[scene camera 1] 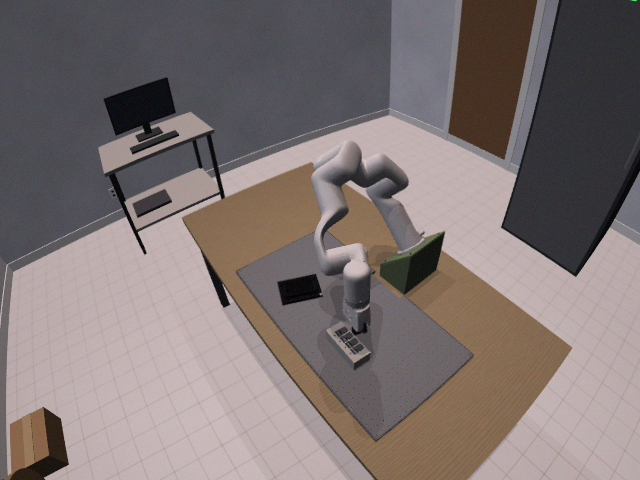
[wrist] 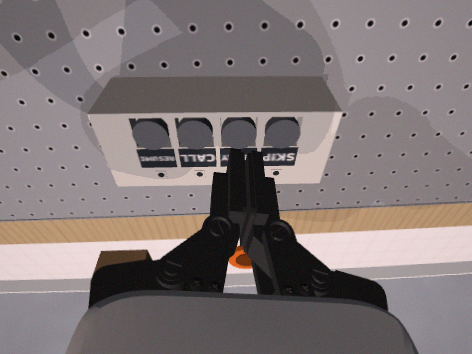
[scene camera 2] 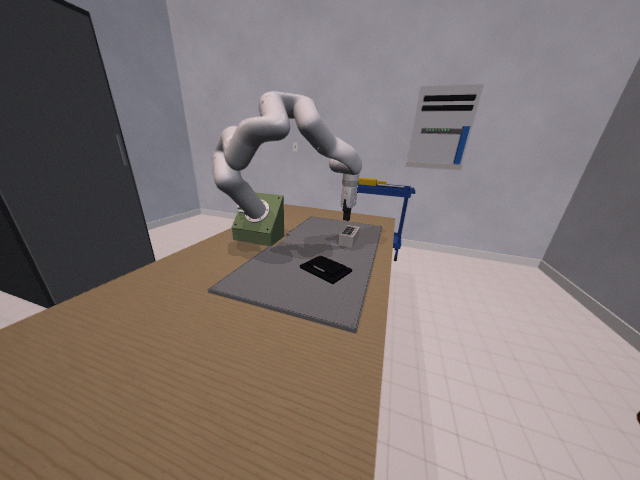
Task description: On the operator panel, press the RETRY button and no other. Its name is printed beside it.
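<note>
The operator panel is a pale box with a row of four round grey buttons. In the wrist view its labels are upside down: RESUME under the leftmost button, CALL under the second button, SKIP under the rightmost button. The third button shows fully; the fingers cover most of its label, and a letter like Y shows at its left end. My gripper is shut and empty. Its tips are above the panel, apart from it, and overlap the third label in the wrist view.
The panel stands on a grey perforated mat on the wooden table. A flat black device lies on the mat. The green arm base stands beside the mat.
</note>
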